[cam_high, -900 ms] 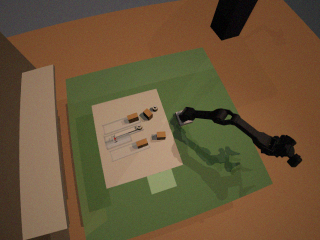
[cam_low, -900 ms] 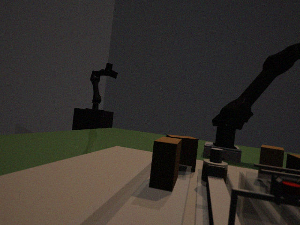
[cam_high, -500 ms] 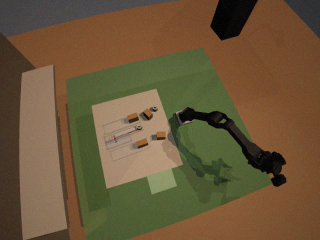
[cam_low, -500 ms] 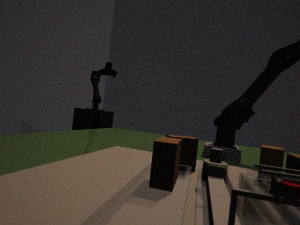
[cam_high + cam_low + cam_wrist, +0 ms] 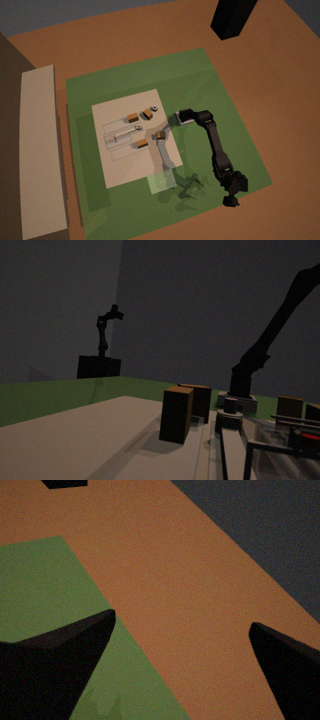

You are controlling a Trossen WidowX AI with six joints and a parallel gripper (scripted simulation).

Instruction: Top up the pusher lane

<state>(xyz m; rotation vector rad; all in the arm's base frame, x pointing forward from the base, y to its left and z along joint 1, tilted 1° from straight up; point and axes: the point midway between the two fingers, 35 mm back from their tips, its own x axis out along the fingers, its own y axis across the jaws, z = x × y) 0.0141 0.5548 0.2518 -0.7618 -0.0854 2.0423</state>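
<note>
Now: gripper tip 39 cm short of the beige board, 63 cm to the left of it and 26 cm above it. From my gripper tip the other things lie so: long beige shelf (84 cm ahead, 68 cm to the right, 11 cm above); red-topped part (52 cm ahead, 62 cm to the right, 19 cm below).
</note>
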